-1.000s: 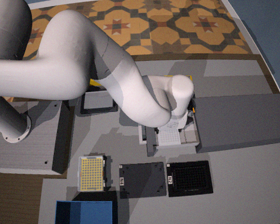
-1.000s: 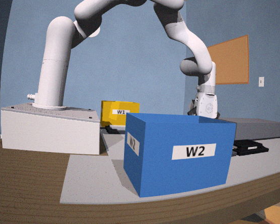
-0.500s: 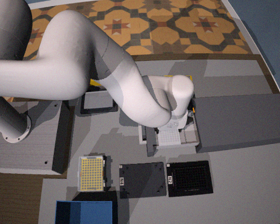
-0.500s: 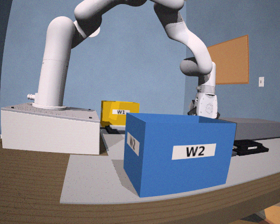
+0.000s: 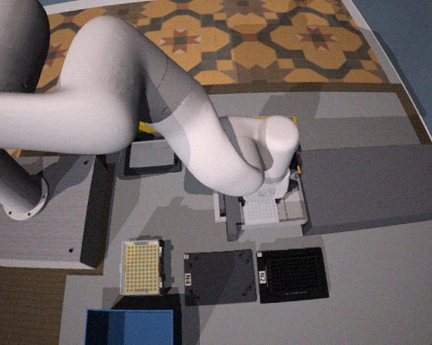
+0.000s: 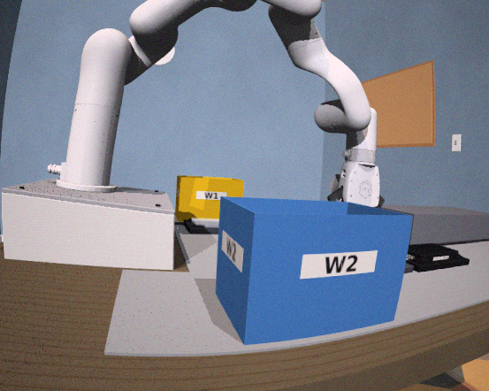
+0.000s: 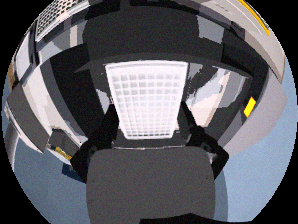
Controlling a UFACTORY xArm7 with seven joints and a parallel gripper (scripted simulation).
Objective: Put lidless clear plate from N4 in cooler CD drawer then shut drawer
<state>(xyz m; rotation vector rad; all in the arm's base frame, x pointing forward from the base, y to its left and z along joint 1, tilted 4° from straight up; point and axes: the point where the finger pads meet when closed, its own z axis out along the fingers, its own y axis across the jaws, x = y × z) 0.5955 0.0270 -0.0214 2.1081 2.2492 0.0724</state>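
My hand is 1 cm above the clear plate. From my hand the other things lie so: yellow tip box (19 cm to the left, 5 cm ahead, 2 cm above); cooler drawer (4 cm ahead, 1 cm below); grey cooler CD (17 cm ahead, 1 cm to the left).
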